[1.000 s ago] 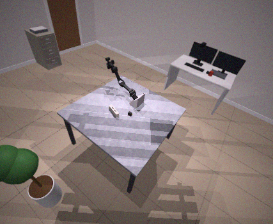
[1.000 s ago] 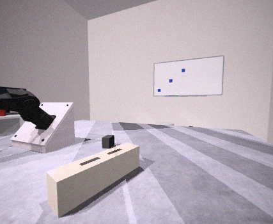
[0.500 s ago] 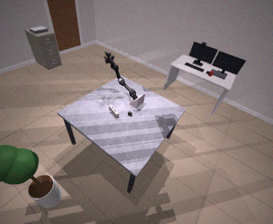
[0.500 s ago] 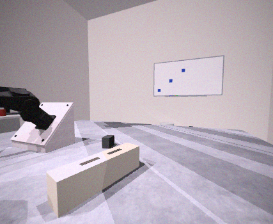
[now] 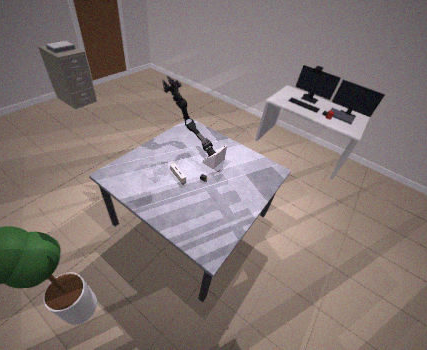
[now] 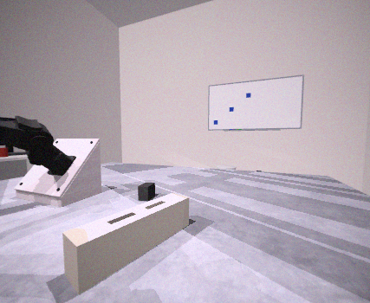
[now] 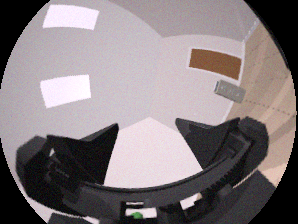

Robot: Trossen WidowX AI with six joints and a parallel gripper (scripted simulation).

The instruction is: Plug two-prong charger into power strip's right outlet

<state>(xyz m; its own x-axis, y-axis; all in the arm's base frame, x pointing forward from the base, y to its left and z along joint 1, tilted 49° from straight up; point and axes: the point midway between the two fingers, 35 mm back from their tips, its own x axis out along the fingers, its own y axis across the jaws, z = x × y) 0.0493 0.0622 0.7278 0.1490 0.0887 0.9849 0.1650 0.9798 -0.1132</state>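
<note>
Right now my gripper tip is 63 cm above the two-prong charger, 62 cm to the right of it and 17 cm short of it.
</note>
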